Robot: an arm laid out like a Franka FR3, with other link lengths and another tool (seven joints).
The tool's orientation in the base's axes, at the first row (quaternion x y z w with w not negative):
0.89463, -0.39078, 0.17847, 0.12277
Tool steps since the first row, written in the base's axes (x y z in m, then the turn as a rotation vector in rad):
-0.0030, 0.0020, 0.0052, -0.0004, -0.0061, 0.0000
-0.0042, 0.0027, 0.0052, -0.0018, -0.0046, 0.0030
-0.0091, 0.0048, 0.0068, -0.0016, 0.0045, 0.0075
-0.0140, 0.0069, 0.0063, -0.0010, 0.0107, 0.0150
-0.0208, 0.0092, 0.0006, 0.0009, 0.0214, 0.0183
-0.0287, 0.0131, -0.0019, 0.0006, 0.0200, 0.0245
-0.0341, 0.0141, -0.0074, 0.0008, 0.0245, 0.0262
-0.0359, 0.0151, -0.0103, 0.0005, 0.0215, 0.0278
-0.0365, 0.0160, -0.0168, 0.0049, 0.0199, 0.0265
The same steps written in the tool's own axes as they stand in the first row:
-0.0010, 0.0013, -0.0061, 0.0037, 0.0044, 0.0021
-0.0023, 0.0017, -0.0066, 0.0031, 0.0046, -0.0015
-0.0061, 0.0041, -0.0099, -0.0008, -0.0012, -0.0088
-0.0107, 0.0063, -0.0113, -0.0014, -0.0052, -0.0177
-0.0189, 0.0094, -0.0085, -0.0059, -0.0134, -0.0241
-0.0275, 0.0125, -0.0094, -0.0026, -0.0118, -0.0292
-0.0338, 0.0154, -0.0060, -0.0047, -0.0148, -0.0324
-0.0368, 0.0158, -0.0041, -0.0022, -0.0124, -0.0328
-0.0405, 0.0151, 0.0013, 0.0011, -0.0147, -0.0301

